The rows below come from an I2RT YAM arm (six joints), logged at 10 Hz.
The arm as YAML. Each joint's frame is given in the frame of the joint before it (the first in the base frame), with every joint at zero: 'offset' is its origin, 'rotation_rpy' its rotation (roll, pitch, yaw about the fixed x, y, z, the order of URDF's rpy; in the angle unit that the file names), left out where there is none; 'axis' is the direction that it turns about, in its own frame. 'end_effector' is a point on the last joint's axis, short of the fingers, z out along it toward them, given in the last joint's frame.
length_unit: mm
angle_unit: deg
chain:
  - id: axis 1
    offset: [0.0, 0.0, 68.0]
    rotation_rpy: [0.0, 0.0, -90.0]
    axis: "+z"
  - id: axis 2
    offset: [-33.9, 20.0, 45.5]
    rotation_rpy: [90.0, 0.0, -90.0]
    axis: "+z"
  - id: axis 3
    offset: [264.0, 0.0, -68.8]
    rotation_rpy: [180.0, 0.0, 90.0]
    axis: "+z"
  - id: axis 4
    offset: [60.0, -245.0, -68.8]
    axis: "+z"
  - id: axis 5
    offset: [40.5, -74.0, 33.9]
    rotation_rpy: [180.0, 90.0, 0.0]
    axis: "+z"
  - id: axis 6
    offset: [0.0, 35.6, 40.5]
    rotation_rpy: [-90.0, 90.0, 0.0]
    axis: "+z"
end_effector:
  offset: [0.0, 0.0, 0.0]
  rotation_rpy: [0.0, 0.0, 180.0]
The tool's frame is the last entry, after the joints.
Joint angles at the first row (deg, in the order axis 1, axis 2, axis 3, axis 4, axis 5, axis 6):
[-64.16, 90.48, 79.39, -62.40, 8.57, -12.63]
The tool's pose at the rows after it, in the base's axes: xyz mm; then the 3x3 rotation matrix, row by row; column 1 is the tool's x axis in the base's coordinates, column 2 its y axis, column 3 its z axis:
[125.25, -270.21, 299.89], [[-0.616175, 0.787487, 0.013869], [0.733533, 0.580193, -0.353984], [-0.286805, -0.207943, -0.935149]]
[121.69, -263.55, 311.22], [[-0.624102, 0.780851, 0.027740], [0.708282, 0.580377, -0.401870], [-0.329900, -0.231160, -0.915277]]
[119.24, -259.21, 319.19], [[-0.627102, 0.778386, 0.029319], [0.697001, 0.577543, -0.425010], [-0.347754, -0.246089, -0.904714]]
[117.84, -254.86, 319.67], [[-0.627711, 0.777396, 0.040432], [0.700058, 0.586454, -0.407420], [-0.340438, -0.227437, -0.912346]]
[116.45, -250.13, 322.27], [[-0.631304, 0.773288, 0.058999], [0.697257, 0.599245, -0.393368], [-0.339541, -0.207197, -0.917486]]
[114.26, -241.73, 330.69], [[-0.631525, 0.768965, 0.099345], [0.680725, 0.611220, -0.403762], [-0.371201, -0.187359, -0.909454]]
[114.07, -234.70, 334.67], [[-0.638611, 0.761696, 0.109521], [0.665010, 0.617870, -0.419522], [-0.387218, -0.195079, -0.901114]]
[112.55, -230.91, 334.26], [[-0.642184, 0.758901, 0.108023], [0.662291, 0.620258, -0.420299], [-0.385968, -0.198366, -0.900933]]
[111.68, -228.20, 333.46], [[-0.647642, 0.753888, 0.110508], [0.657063, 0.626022, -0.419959], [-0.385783, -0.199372, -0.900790]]
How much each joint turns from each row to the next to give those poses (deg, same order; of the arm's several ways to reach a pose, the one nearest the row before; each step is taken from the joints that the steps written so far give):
[0.00, -2.43, 0.76, -0.55, -0.42, -1.09]
[0.00, -2.56, -0.30, 0.80, 0.49, -1.11]
[0.00, -1.35, 0.36, -0.32, 0.50, -0.48]
[0.00, -0.65, -0.31, -1.10, -1.02, 0.09]
[0.00, -0.80, -0.01, -1.14, -1.32, -0.22]
[0.13, -2.09, -0.07, -0.43, -1.78, -0.27]
[0.66, -1.61, -0.58, 0.10, 0.15, -0.19]
[0.09, -0.88, -0.79, -0.10, 0.14, -0.18]
[0.09, -0.65, -0.69, 0.09, -0.10, -0.35]

